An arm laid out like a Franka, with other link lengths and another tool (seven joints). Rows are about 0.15 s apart.
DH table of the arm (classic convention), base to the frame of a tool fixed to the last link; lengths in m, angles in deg. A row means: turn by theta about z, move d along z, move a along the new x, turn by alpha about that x. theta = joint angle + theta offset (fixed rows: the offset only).
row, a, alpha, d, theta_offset
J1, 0, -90, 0.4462, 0
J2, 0, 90, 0, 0
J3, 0.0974, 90, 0.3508, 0
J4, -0.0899, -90, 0, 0
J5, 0, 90, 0.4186, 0
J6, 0.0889, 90, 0, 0
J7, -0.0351, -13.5, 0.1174, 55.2
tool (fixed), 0, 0, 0.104, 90
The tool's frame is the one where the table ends.
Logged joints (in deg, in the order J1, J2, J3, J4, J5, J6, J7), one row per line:
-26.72, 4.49, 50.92, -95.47, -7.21, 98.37, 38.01
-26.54, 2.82, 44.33, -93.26, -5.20, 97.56, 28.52
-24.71, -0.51, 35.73, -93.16, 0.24, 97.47, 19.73
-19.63, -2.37, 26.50, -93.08, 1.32, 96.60, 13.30
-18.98, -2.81, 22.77, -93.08, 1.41, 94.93, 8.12
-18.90, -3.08, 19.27, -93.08, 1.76, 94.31, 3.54
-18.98, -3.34, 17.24, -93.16, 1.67, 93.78, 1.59
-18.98, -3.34, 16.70, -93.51, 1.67, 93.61, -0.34
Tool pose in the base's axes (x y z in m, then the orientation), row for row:
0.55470, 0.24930, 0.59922, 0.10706, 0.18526, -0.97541, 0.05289
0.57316, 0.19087, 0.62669, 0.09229, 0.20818, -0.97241, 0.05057
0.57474, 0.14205, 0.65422, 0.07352, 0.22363, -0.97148, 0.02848
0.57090, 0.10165, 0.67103, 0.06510, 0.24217, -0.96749, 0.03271
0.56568, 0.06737, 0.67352, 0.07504, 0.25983, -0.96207, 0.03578
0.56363, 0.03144, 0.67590, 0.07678, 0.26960, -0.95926, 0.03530
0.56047, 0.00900, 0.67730, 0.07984, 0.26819, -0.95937, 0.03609
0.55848, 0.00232, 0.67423, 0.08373, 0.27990, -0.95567, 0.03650
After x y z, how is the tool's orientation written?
As a quaternion, w x y z.
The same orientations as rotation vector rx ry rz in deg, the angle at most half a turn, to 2 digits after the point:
31.25, -164.53, 8.92
35.42, -165.44, 8.60
38.47, -167.13, 4.90
41.87, -167.28, 5.66
44.66, -165.36, 6.15
46.29, -164.70, 6.06
45.96, -164.43, 6.19
47.86, -163.41, 6.24

